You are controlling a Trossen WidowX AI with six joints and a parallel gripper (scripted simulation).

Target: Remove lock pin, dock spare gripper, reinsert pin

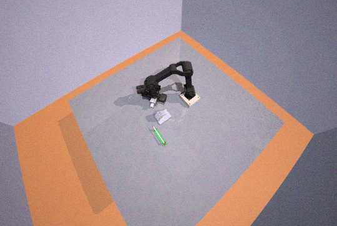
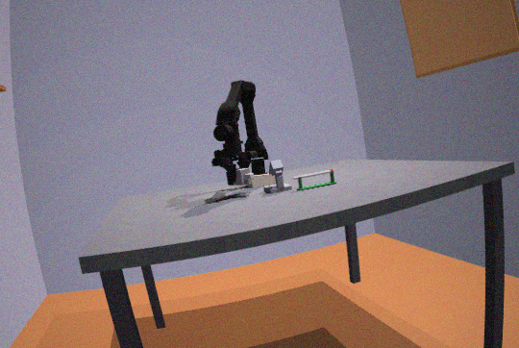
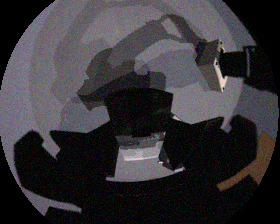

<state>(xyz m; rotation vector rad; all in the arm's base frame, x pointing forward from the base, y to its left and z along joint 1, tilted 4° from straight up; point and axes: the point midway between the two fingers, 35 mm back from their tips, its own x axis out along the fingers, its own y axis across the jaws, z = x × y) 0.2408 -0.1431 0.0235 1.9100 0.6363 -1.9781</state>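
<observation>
Now: gripper tip 13 cm to the right of the grey socket mount and 5 cm short of it. Round my gripper tip: green bar-shaped rack (24 cm to the left, 14 cm ahead, 3 cm below); then spare gripper (2 cm above, 1 cm to the left, 1 cm ahead).
</observation>
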